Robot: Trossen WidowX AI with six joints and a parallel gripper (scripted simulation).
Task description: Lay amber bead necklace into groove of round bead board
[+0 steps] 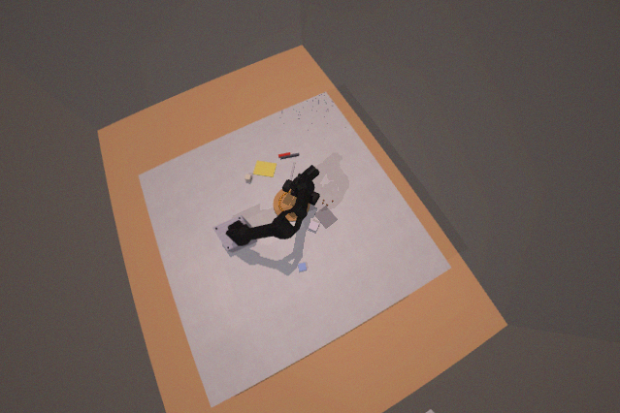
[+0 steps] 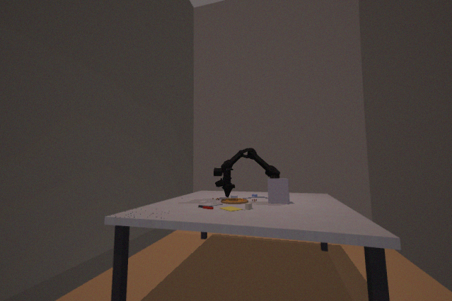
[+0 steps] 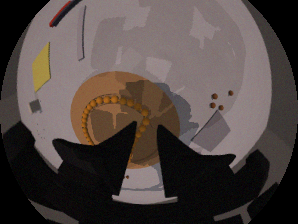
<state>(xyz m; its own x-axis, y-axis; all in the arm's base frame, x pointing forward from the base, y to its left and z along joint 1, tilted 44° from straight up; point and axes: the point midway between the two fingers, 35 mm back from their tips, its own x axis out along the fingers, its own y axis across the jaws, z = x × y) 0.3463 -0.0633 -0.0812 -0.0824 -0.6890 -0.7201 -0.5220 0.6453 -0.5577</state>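
My gripper tip is now 6 cm past the round bead board, 1 cm to the right of it and 2 cm above it. Round my gripper tip: thin grey bar (4 cm ahead, 18 cm to the left, 3 cm below); yellow pad (9 cm behind, 28 cm to the left, 3 cm below); grey square plate (6 cm ahead, 15 cm to the right, 3 cm below).
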